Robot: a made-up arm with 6 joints. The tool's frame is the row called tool. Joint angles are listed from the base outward.
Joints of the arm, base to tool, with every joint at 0 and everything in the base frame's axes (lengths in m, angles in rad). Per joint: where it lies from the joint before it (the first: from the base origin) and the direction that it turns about. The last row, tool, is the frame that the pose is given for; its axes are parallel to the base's.
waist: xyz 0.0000 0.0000 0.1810 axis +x
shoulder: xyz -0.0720 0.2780 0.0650 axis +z
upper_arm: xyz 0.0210 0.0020 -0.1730 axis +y
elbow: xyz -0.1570 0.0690 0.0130 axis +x
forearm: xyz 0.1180 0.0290 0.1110 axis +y
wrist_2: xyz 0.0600 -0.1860 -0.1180 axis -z
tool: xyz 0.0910 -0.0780 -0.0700
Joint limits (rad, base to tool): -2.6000..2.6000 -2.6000..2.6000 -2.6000..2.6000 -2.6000..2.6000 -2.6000..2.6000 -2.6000..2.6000
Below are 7 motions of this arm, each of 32 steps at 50 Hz.
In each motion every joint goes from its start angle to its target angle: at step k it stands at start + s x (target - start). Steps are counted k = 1, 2, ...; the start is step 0. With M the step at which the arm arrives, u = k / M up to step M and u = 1 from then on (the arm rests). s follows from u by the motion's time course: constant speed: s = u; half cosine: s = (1 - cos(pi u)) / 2; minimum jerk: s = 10 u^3 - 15 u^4 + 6 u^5.
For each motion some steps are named. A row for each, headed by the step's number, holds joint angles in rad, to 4 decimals.
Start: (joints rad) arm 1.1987 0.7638 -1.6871 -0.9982 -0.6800 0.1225
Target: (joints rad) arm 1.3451 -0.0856 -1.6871 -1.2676 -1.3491 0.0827
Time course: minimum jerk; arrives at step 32
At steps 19, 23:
19: 1.2970 0.1933 -1.6871 -1.1792 -1.1294 0.0958
23: 1.3247 0.0326 -1.6871 -1.2301 -1.2560 0.0882

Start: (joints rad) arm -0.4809 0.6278 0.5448 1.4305 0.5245 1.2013
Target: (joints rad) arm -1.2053 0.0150 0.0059 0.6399 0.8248 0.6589
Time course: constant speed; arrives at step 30
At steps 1, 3, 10, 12, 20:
1: -0.5050 0.6074 0.5268 1.4041 0.5345 1.1832
3: -0.5533 0.5665 0.4909 1.3514 0.5545 1.1471
10: -0.7224 0.4235 0.3652 1.1670 0.6246 1.0205
12: -0.7707 0.3827 0.3292 1.1143 0.6446 0.9843
20: -0.9638 0.2193 0.1855 0.9034 0.7247 0.8397

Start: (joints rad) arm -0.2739 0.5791 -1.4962 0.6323 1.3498 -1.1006
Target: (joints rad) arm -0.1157 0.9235 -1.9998 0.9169 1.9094 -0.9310
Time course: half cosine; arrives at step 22
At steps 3, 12, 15, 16, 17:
3: -0.2668 0.5947 -1.5190 0.6452 1.3751 -1.0929
12: -0.1835 0.7758 -1.7838 0.7949 1.6694 -1.0037
15: -0.1520 0.8444 -1.8841 0.8515 1.7809 -0.9700
16: -0.1430 0.8641 -1.9129 0.8678 1.8128 -0.9603
17: -0.1350 0.8814 -1.9383 0.8821 1.8411 -0.9517

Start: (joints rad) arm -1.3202 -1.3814 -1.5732 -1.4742 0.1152 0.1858
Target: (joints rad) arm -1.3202 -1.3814 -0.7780 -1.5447 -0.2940 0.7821
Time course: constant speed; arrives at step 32
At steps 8, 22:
8: -1.3202 -1.3814 -1.3744 -1.4918 0.0129 0.3349
22: -1.3202 -1.3814 -1.0265 -1.5227 -0.1661 0.5958

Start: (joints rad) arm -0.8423 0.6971 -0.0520 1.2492 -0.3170 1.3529
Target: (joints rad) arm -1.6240 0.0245 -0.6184 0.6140 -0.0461 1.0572
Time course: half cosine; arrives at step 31
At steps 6, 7, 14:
6: -0.9124 0.6368 -0.1028 1.1923 -0.2927 1.3264
7: -0.9366 0.6160 -0.1203 1.1726 -0.2843 1.3172
14: -1.1740 0.4117 -0.2923 0.9797 -0.2021 1.2274

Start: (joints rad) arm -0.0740 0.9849 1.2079 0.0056 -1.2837 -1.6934
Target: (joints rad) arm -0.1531 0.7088 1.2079 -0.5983 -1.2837 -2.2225
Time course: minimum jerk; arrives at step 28
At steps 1, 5, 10, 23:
1: -0.0740 0.9848 1.2079 0.0053 -1.2837 -1.6936
5: -0.0774 0.9731 1.2079 -0.0202 -1.2837 -1.7160
10: -0.0935 0.9169 1.2079 -0.1432 -1.2837 -1.8238
23: -0.1497 0.7206 1.2079 -0.5725 -1.2837 -2.1999

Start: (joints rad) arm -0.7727 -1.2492 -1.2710 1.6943 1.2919 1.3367
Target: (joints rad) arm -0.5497 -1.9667 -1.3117 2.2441 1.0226 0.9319
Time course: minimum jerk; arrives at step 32
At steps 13, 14, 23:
13: -0.6995 -1.4848 -1.2844 1.8748 1.2035 1.2038
14: -0.6871 -1.5247 -1.2866 1.9054 1.1885 1.1812
23: -0.5807 -1.8668 -1.3060 2.1676 1.0601 0.9882

